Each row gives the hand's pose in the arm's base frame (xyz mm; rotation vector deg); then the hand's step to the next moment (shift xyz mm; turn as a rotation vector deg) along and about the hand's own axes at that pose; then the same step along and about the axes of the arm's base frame.
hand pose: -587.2 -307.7 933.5 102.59 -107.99 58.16
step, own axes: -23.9 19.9 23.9 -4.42 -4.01 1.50
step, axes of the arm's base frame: -10.6 -0.6 -37.8 4.82 2.34 -3.02
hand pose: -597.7 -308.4 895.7 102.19 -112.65 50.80
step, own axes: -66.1 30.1 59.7 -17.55 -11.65 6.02
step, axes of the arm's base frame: -9.9 12.3 -92.7 15.00 9.30 -12.98
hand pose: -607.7 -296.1 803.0 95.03 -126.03 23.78
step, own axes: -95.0 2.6 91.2 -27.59 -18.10 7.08
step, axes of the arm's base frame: 11.9 42.6 -124.1 23.61 15.72 -18.29
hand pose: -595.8 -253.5 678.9 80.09 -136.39 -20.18
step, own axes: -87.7 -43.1 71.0 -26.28 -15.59 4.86
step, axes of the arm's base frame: 43.2 58.5 -96.5 21.99 15.70 -15.07
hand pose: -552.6 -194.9 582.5 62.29 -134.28 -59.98
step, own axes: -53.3 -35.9 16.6 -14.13 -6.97 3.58
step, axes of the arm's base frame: 42.9 33.2 -38.3 10.55 9.51 -7.69
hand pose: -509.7 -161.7 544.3 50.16 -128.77 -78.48
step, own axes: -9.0 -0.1 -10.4 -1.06 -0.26 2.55
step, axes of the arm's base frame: 12.9 -0.8 4.8 -0.64 2.31 -1.40
